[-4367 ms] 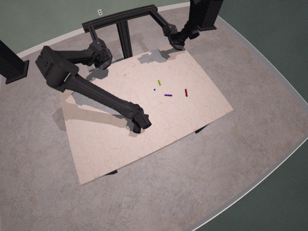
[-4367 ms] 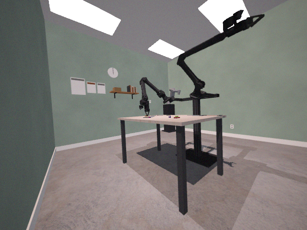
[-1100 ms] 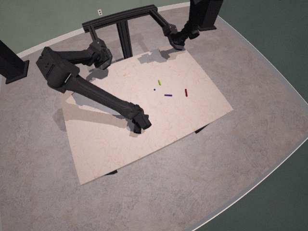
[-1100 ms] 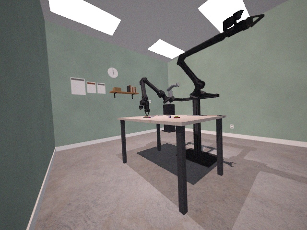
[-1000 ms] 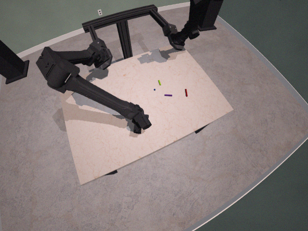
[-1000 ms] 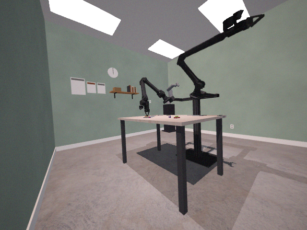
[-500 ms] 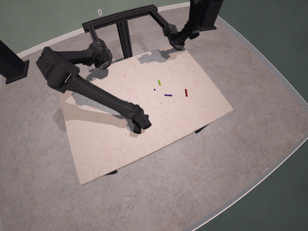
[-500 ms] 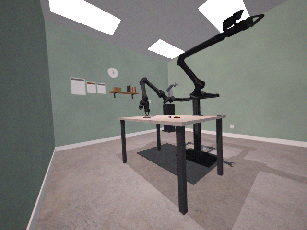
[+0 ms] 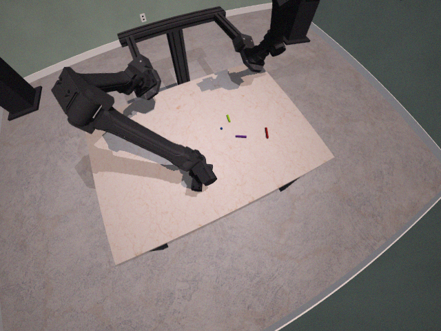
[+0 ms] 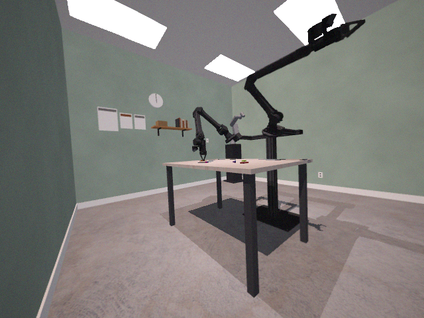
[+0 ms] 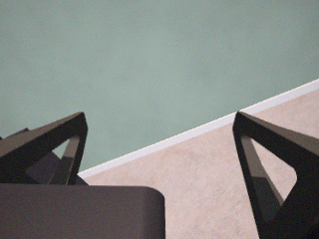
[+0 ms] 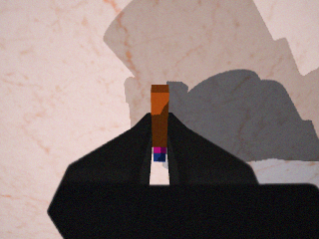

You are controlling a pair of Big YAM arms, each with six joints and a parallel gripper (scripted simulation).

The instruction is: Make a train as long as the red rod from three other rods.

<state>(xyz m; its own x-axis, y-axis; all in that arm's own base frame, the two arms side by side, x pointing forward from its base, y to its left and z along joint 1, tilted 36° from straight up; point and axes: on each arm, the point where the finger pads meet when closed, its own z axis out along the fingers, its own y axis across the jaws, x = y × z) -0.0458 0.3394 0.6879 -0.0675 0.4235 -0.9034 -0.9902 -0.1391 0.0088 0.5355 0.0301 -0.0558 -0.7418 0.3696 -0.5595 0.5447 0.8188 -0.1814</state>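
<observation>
Now: the orange rod 1 cm ahead of my right hand. From my right hand the other things lie so: purple rod 28 cm to the left, 16 cm behind, 2 cm below; then magenta rod 3 cm behind, 2 cm below, 1 cm to the left; then lime rod 30 cm behind, 25 cm to the left, 2 cm below.
</observation>
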